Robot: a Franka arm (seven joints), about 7 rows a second.
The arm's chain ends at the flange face. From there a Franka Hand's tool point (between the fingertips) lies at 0.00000 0.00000 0.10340 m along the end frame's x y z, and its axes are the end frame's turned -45 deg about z.
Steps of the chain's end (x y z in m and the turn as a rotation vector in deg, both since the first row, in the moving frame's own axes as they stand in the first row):
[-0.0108 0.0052 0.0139 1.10 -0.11 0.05]
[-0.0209 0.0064 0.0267 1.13 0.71 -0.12]
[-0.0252 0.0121 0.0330 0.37 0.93 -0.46]
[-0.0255 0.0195 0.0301 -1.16 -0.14 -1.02]
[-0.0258 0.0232 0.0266 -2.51 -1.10 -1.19]
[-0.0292 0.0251 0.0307 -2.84 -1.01 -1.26]
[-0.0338 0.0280 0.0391 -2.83 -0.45 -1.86]
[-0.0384 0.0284 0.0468 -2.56 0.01 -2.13]
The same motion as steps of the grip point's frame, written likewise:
[-0.0100 -0.0055 0.0139 0.86 0.70 0.05]
[-0.0170 -0.0108 0.0267 0.30 1.30 -0.12]
[-0.0247 -0.0086 0.0330 -0.40 0.92 -0.46]
[-0.0335 -0.0029 0.0301 -0.72 -0.92 -1.02]
[-0.0392 0.0000 0.0265 -1.00 -2.55 -1.19]
[-0.0433 -0.0005 0.0306 -1.29 -2.72 -1.26]
[-0.0478 -0.0010 0.0390 -1.68 -2.32 -1.86]
[-0.0504 -0.0037 0.0467 -1.82 -1.80 -2.13]

